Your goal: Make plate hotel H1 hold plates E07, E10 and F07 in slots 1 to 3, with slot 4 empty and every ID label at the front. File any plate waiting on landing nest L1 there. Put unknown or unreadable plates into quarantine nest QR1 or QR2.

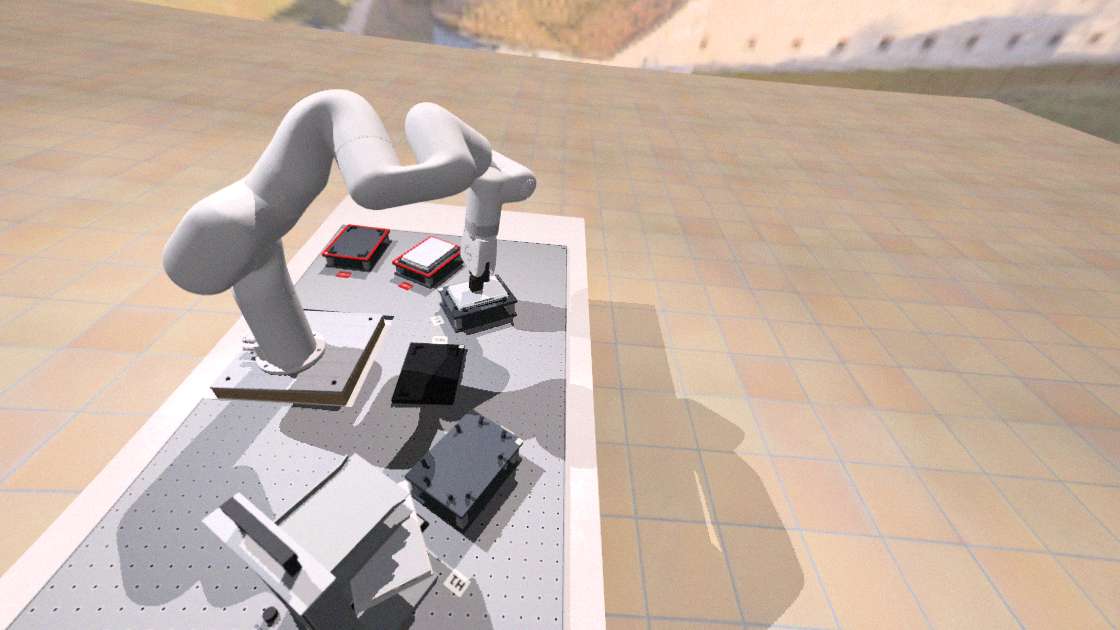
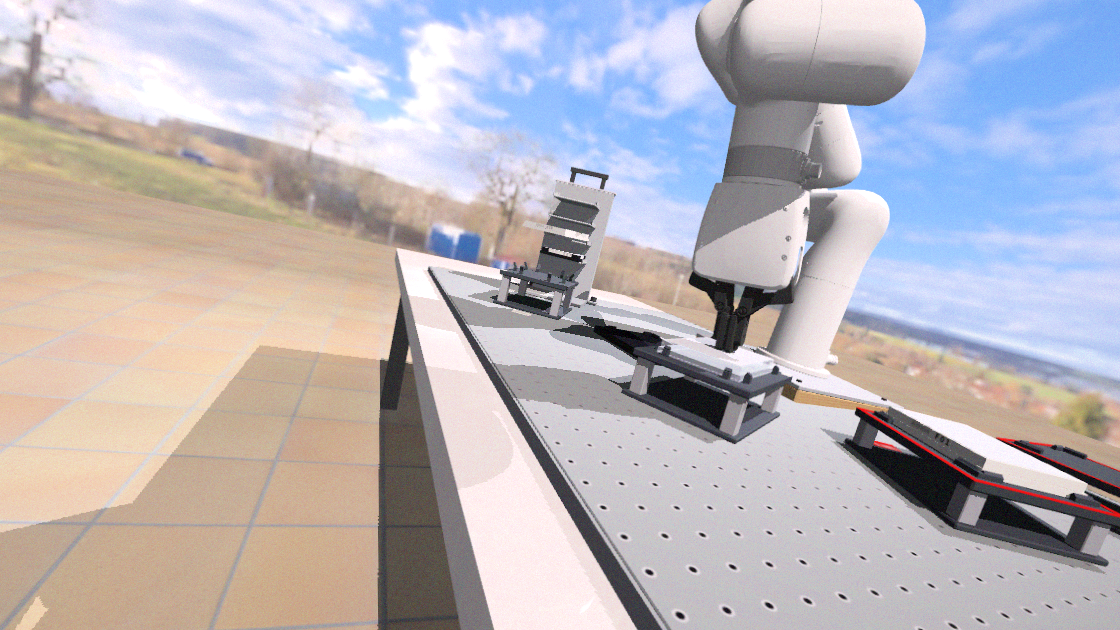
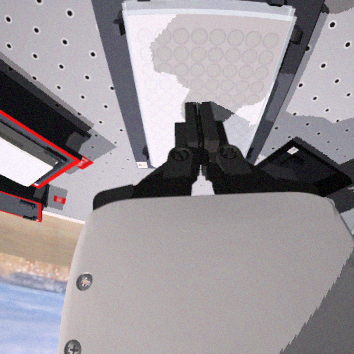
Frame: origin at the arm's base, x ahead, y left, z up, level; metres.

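Seen in the pictures: gripper, between the fingertips: (image 1: pixel 475 289) (image 2: pixel 726 349) (image 3: pixel 196 120); arm's base, origin of its link: (image 1: pixel 292 353) (image 2: pixel 790 364).
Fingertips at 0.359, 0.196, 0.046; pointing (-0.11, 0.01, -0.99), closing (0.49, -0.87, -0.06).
Pixels of each thing's top centre, then the offset from my fingertips to it, as dx, dy, dz. "spot": a spot on its surface instead.
- pale plate with round wells, centre of its top: (image 3: pixel 200 114) (image 2: pixel 722 349) (image 1: pixel 477 289) +0.005, -0.001, -0.001
- dark raised nest, a spot on its surface: (image 3: pixel 112 60) (image 2: pixel 763 384) spot: +0.006, +0.064, -0.015
- pale plate, a spot on its surface: (image 2: pixel 535 226) spot: +0.009, -0.631, +0.084
- white plate, centre of its top: (image 2: pixel 975 439) (image 1: pixel 429 250) -0.145, +0.174, -0.011
- low black pad, a spot on its surface: (image 3: pixel 305 162) spot: -0.024, -0.186, -0.053
My gripper (image 1: pixel 476 286) (image 2: pixel 729 349) (image 3: pixel 196 120) is shut and empty, fingertips at or just above a pale plate with round wells (image 1: pixel 469 298) (image 2: pixel 753 362) (image 3: pixel 225 65). The plate rests on a dark raised nest (image 2: pixel 763 385) (image 3: pixel 112 60); its nest label is unreadable. Hotel H1 (image 1: pixel 344 509) (image 2: pixel 599 235) stands at the far end from this nest; a pale plate (image 2: pixel 535 226) sticks out from one level. Its plate IDs are unreadable. A white plate (image 1: pixel 430 253) (image 2: pixel 1010 454) (image 3: pixel 17 160) sits on a red-edged nest (image 2: pixel 1026 487). Another red-edged nest (image 1: pixel 356 241) holds no plate.
A dark raised stand with pegs (image 1: pixel 469 462) (image 2: pixel 540 275) stands beside the hotel. A low black pad (image 1: pixel 430 372) (image 2: pixel 626 338) (image 3: pixel 305 162) lies between that stand and the nest under my gripper. The arm's base plate (image 1: pixel 344 344) is beside the pad.
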